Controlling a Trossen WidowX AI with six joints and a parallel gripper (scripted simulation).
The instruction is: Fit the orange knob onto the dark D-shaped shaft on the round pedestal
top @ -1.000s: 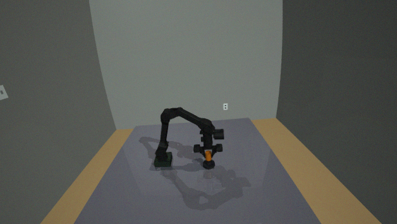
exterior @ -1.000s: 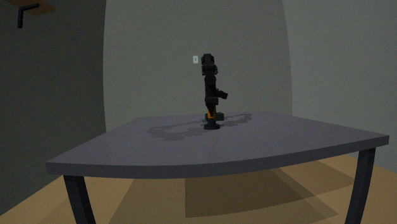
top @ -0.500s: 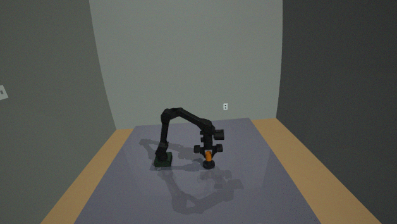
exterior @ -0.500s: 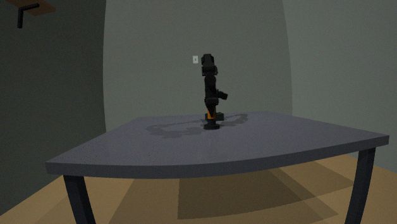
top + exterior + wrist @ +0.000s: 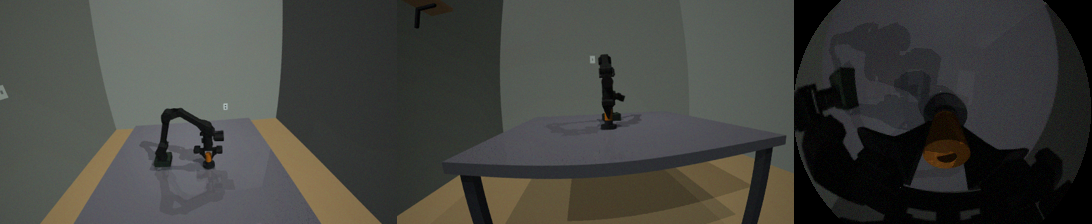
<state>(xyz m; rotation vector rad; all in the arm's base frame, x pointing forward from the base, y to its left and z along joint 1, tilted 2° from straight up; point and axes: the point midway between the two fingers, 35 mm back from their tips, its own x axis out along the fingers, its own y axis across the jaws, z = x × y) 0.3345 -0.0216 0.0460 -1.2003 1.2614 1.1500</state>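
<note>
The orange knob is 20 mm above my gripper tip. Round my gripper tip: dark round pedestal 20 mm below.
</note>
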